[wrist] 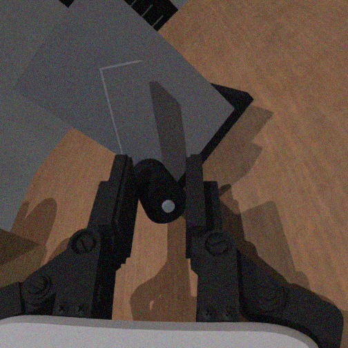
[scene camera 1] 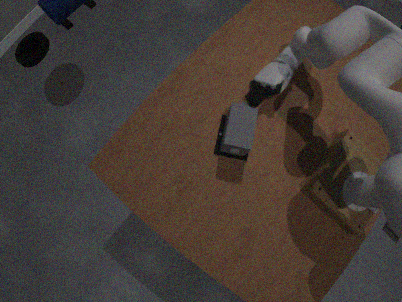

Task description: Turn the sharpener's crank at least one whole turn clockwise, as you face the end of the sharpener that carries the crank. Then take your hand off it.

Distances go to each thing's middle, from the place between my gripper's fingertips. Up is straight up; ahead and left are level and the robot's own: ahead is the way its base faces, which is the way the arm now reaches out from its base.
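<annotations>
Sharpener (scene camera 1: 236, 132) located 10 mm above my hand, 30 mm behind it and 80 mm to the left of it. Black crank knob (wrist: 155, 184) located 10 mm behind my hand and 10 mm below it.
</annotations>
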